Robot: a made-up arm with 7 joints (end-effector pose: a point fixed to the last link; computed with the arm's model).
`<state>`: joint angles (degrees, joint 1 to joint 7).
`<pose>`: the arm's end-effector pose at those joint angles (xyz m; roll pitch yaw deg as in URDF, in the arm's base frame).
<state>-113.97 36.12 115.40 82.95 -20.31 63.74 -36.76</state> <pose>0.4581 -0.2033 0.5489 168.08 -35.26 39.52</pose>
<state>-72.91 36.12 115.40 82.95 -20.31 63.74 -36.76</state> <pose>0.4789 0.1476 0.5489 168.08 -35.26 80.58</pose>
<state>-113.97 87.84 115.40 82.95 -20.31 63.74 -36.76</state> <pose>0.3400 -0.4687 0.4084 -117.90 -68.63 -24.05</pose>
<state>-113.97 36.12 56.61 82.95 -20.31 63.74 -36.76</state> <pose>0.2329 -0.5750 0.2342 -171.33 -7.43 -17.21</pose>
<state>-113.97 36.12 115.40 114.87 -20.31 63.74 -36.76</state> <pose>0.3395 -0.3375 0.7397 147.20 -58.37 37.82</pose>
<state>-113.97 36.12 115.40 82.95 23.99 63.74 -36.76</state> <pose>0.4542 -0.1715 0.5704 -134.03 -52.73 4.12</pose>
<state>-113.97 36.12 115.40 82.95 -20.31 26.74 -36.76</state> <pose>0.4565 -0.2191 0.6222 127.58 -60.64 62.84</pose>
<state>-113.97 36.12 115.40 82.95 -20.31 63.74 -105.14</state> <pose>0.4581 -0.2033 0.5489 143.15 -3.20 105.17</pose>
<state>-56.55 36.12 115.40 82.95 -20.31 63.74 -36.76</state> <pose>0.4179 0.2765 0.5489 168.08 -35.26 96.94</pose>
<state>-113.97 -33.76 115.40 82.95 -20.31 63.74 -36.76</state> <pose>0.5990 0.1139 0.3059 139.40 29.18 41.36</pose>
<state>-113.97 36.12 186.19 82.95 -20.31 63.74 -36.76</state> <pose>0.0697 0.2583 0.7415 123.39 -24.34 122.42</pose>
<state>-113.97 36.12 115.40 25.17 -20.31 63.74 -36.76</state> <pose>0.3182 0.0196 0.1717 -157.39 0.70 61.18</pose>
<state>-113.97 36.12 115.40 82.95 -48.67 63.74 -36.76</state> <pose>0.4583 -0.2283 0.5497 144.86 -16.38 45.50</pose>
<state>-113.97 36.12 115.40 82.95 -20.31 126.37 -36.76</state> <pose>0.3660 -0.1905 0.4685 -153.21 13.59 45.81</pose>
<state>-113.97 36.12 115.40 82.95 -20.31 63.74 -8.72</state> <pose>0.4581 -0.2033 0.5489 -171.28 -36.07 4.84</pose>
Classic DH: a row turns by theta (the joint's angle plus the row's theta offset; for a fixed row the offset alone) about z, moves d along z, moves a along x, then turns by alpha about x. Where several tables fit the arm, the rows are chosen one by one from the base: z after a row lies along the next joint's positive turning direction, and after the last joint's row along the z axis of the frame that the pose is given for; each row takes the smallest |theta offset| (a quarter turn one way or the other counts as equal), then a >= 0, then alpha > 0; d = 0 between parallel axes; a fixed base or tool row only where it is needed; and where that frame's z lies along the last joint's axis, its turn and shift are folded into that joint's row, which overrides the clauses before.
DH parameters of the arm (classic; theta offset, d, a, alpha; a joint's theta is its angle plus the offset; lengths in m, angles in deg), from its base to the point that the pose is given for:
joint 1: 0 0.179 0 -90
joint 2: 0 0 0 90
joint 3: 0 0.322 0.071 90
joint 4: 0 0 0.083 90
joint 5: 0 0.368 0 90
joint 6: 0 0 0.073 -90
joint 7: 0 0.093 0 0

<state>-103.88 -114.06 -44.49 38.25 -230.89 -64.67 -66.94</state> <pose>-0.2324 0.1746 0.2867 -110.15 33.58 131.78</pose>
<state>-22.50 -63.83 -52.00 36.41 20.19 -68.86 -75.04</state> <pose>-0.1806 -0.3104 0.4573 -9.54 -67.27 73.59</pose>
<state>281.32 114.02 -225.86 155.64 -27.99 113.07 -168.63</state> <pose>0.3462 -0.6190 0.0280 68.25 -8.38 144.35</pose>
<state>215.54 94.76 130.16 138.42 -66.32 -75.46 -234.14</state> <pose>-0.4902 -0.4492 0.3226 49.53 30.65 -131.44</pose>
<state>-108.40 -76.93 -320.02 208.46 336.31 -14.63 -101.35</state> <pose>0.0629 0.6818 0.0829 -113.17 5.03 1.76</pose>
